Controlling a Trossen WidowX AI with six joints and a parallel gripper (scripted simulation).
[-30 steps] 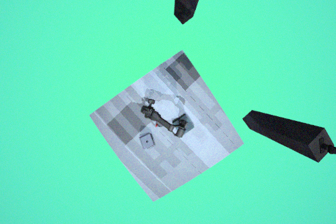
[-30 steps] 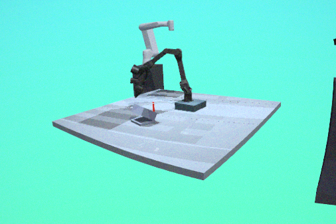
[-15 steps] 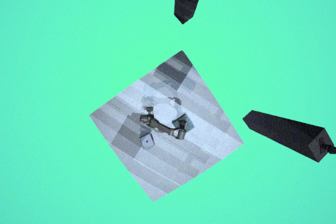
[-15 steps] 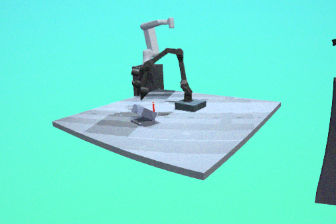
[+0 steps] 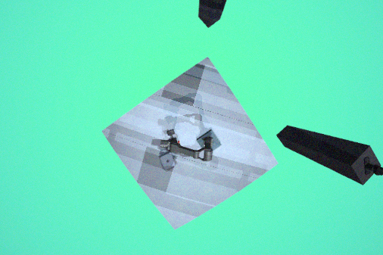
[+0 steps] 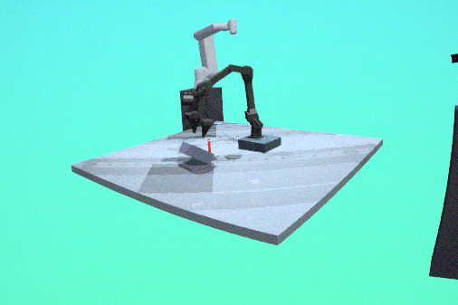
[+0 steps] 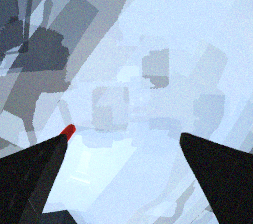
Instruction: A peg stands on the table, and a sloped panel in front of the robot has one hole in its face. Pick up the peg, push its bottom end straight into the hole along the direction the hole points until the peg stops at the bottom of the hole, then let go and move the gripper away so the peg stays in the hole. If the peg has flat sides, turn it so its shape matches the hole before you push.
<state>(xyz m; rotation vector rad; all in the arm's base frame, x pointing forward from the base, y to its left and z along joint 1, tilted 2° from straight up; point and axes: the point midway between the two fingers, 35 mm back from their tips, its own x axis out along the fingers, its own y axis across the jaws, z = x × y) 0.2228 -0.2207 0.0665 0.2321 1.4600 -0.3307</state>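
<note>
Right now the red peg is 10 mm ahead of my gripper tip, 70 mm to the left of it and 40 mm below it. The rest, counted from my gripper tip: flat base plate 210 mm ahead, 130 mm to the left, 90 mm below; then sloped grey panel 200 mm ahead, 130 mm to the left, 30 mm below.
</note>
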